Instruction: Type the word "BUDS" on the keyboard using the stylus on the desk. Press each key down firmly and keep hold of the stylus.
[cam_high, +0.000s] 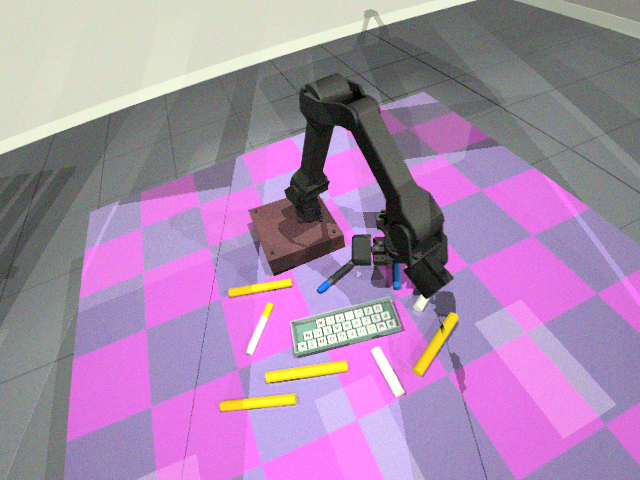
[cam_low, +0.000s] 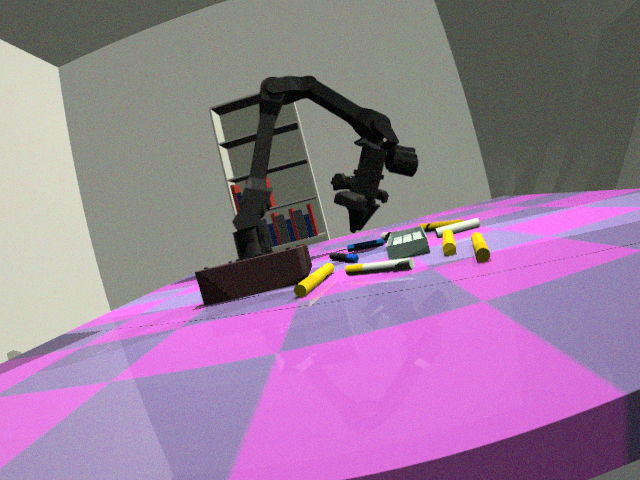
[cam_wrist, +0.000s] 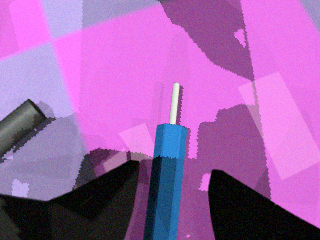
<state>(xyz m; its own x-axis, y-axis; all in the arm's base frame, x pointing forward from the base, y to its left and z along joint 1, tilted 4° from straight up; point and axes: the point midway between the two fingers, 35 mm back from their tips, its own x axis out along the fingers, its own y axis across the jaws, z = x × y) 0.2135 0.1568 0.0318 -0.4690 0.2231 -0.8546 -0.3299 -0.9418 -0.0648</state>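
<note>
The blue stick is 1 cm behind my gripper tip and 4 cm below it. From my gripper tip the other things lie so: blue-tipped stick 1 cm behind, 15 cm to the right, 4 cm below.
</note>
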